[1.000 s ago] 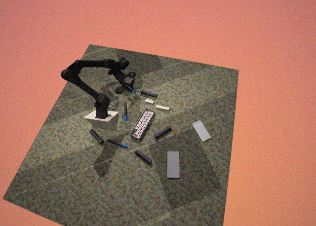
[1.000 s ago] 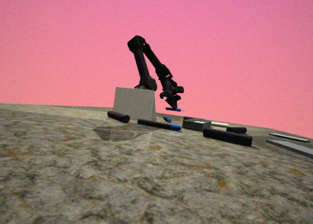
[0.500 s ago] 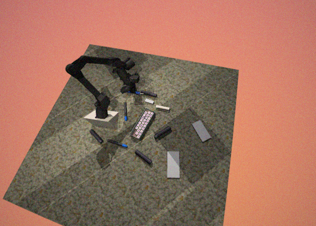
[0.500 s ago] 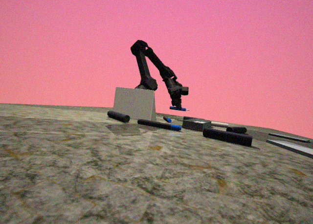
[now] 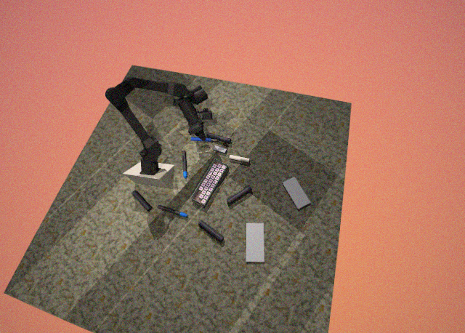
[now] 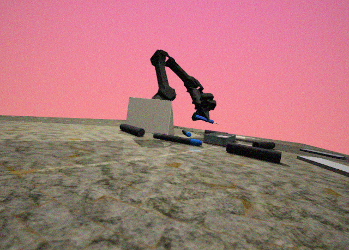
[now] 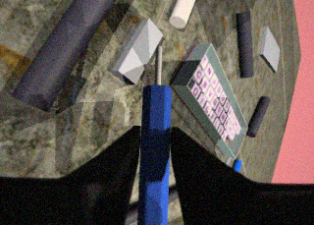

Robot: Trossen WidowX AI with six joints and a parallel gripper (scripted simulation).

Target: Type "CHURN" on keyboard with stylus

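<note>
Now: gripper tip 70 mm short of the grey block, 10 mm to the left of it and 70 mm above it. Round my gripper tip: white cylinder: 170 mm ahead, 60 mm to the right, 60 mm below; blue stylus: 10 mm ahead.
</note>
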